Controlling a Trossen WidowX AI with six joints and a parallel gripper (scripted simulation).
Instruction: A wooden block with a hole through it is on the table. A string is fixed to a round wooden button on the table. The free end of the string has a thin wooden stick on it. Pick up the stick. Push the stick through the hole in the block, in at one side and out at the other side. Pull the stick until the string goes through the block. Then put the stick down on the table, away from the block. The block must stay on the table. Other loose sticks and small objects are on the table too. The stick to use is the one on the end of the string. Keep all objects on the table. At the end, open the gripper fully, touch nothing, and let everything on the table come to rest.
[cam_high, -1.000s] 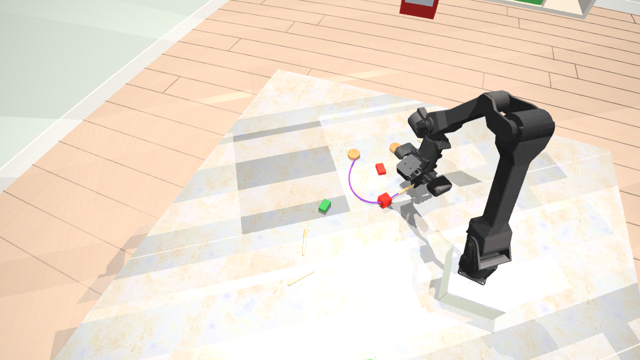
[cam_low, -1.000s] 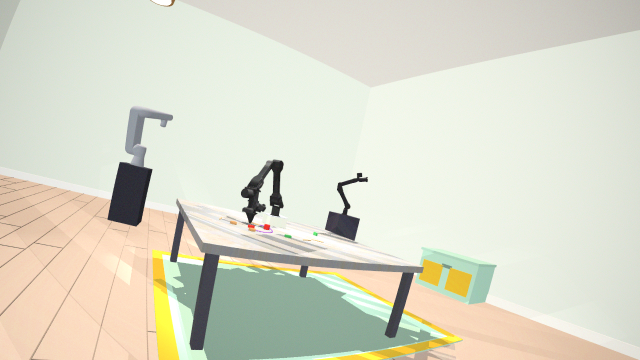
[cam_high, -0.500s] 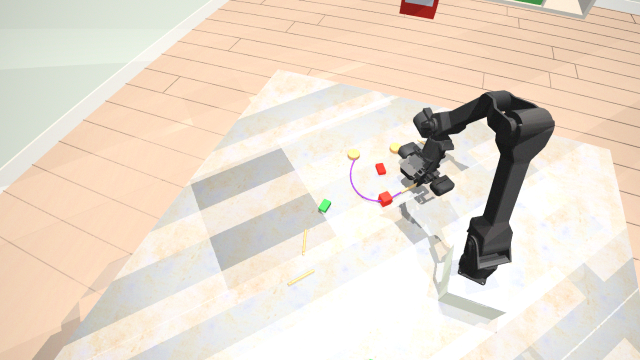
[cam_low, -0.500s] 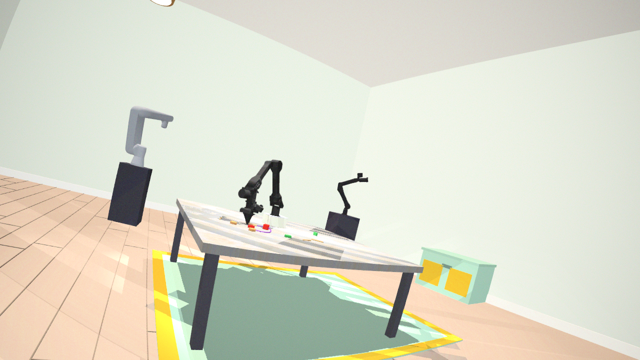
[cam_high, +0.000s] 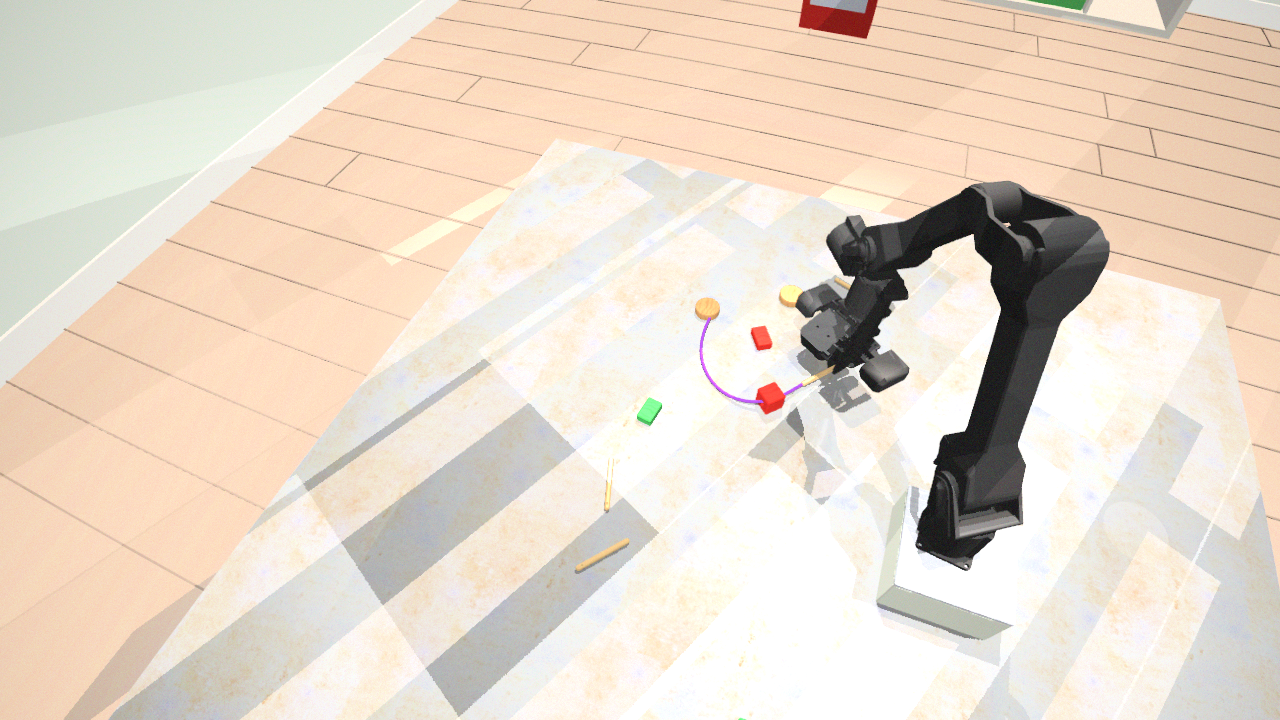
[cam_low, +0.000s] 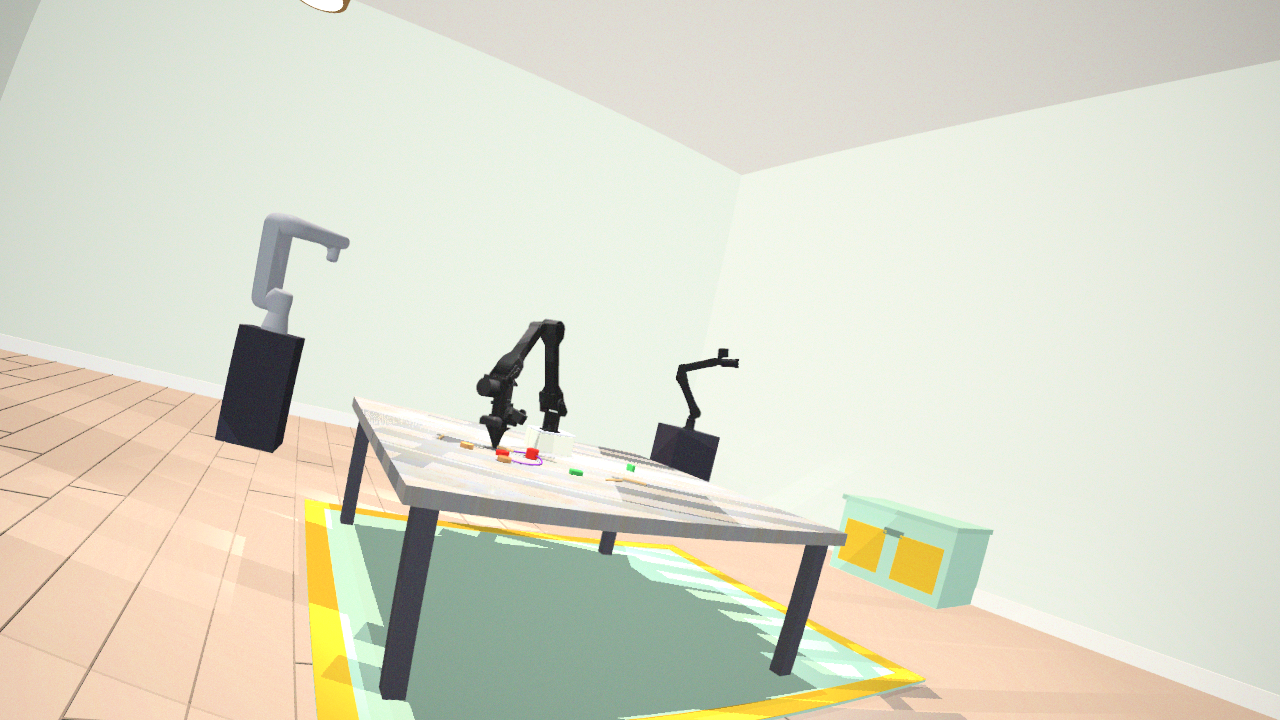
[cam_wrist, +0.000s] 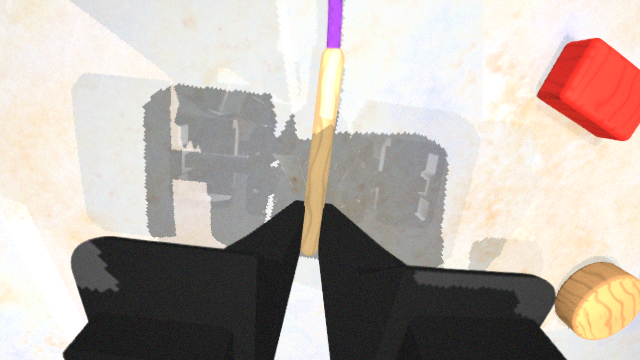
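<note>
My gripper tip is 3 cm to the right of the thin wooden stick, 2 cm short of it and 1 cm below it. The rest, counted from my gripper tip: round wooden button (11 cm to the right, 11 cm ahead, 1 cm above); then flat red block (12 cm ahead, 1 cm above); then red wooden block (10 cm to the left, 6 cm ahead, 1 cm above).
</note>
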